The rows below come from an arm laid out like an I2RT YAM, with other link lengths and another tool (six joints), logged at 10 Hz.
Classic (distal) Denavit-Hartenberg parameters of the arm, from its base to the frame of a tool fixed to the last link. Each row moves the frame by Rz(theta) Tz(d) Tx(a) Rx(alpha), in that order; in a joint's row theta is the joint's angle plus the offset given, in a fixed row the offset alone. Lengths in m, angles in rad.
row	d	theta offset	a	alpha
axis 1	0.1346	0.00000	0.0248	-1.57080
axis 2	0.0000	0.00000	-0.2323	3.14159
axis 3	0.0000	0.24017	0.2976	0.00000
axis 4	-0.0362	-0.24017	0.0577	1.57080
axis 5	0.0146	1.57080	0.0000	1.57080
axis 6	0.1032	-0.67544	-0.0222	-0.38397
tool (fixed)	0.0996	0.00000	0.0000	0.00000
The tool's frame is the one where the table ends.
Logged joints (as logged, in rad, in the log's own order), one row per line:
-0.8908 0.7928 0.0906 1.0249 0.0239 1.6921
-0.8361 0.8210 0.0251 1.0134 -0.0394 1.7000
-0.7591 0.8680 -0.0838 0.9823 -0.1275 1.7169
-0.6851 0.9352 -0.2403 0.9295 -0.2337 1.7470
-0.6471 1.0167 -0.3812 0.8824 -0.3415 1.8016
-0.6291 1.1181 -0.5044 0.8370 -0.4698 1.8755
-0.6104 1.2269 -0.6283 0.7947 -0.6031 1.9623
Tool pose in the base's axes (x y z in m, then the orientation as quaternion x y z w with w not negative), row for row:
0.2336 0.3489 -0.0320 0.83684 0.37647 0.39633 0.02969
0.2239 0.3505 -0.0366 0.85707 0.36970 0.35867 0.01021
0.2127 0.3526 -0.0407 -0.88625 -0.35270 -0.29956 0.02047
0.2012 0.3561 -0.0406 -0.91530 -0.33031 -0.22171 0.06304
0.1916 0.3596 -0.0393 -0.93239 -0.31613 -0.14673 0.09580
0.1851 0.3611 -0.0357 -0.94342 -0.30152 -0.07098 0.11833
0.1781 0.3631 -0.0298 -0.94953 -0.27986 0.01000 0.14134
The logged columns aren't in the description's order. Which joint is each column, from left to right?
Columns, left to right: axis 6, axis 3, axis 5, axis 1, axis 4, axis 2.
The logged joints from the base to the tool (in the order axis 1, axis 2, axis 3, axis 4, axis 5, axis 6), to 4 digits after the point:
1.0249 1.6921 0.7928 0.0239 0.0906 -0.8908
1.0134 1.7000 0.8210 -0.0394 0.0251 -0.8361
0.9823 1.7169 0.8680 -0.1275 -0.0838 -0.7591
0.9295 1.7470 0.9352 -0.2337 -0.2403 -0.6851
0.8824 1.8016 1.0167 -0.3415 -0.3812 -0.6471
0.8370 1.8755 1.1181 -0.4698 -0.5044 -0.6291
0.7947 1.9623 1.2269 -0.6031 -0.6283 -0.6104

